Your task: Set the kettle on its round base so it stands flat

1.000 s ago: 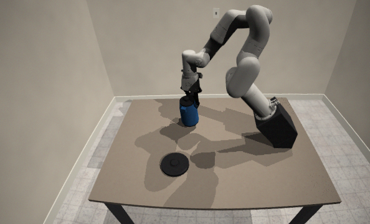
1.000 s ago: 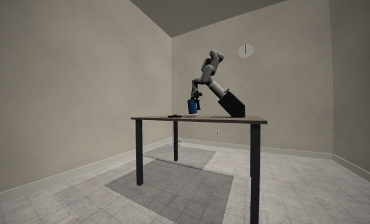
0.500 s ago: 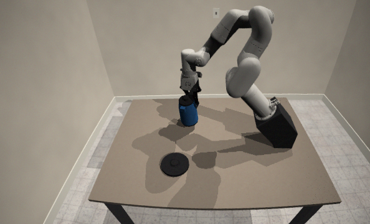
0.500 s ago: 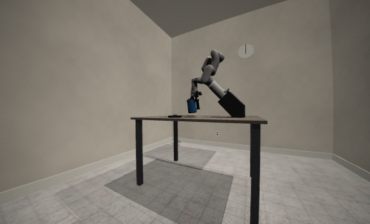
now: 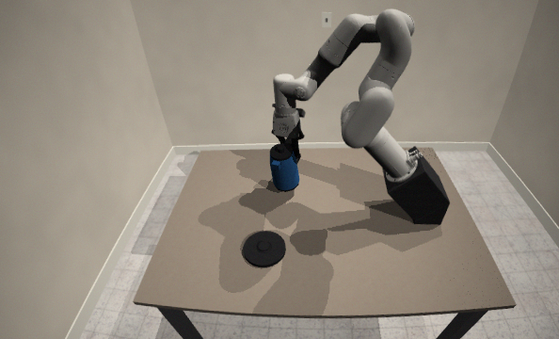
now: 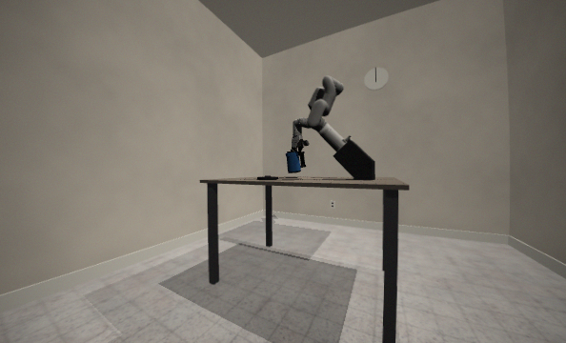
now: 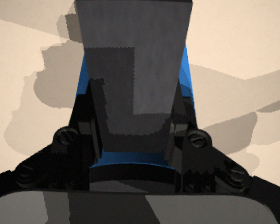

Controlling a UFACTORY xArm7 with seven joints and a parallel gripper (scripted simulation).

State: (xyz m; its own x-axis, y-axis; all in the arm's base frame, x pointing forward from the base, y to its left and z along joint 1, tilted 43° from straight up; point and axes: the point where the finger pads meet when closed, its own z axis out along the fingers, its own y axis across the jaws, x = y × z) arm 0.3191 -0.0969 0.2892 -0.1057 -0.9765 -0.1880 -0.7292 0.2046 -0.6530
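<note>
Right now my hand is 6 cm above the blue kettle and 2 cm to the right of it. Round my hand: black round base 36 cm to the left, 19 cm below.
</note>
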